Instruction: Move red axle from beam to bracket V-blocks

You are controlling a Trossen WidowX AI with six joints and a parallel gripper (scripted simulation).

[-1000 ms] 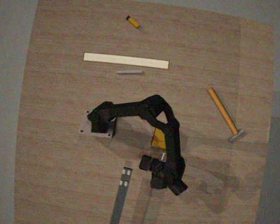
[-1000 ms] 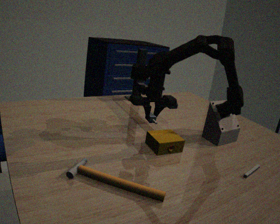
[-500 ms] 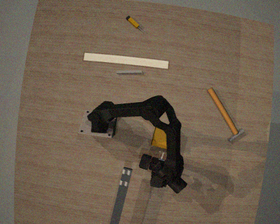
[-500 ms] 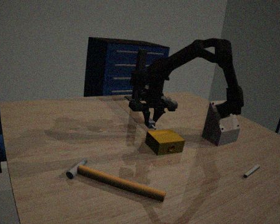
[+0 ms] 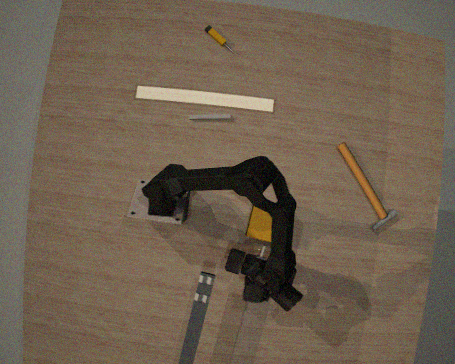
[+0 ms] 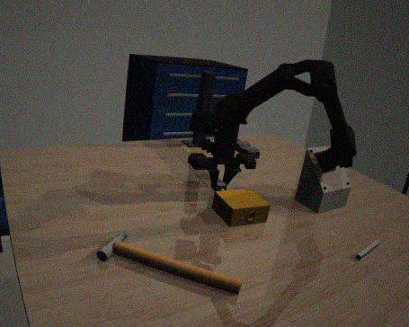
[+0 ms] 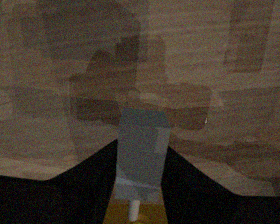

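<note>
My gripper tip is 2 cm short of the yellow beam, 12 cm to the right of it and 1 cm below it. From my gripper tip the other things lie so: grey block (2 cm to the left, 1 cm above); then grey bar (17 cm behind, 42 cm to the left, 1 cm below); then yellow screwdriver (16 cm behind, 66 cm to the left, 1 cm below).
</note>
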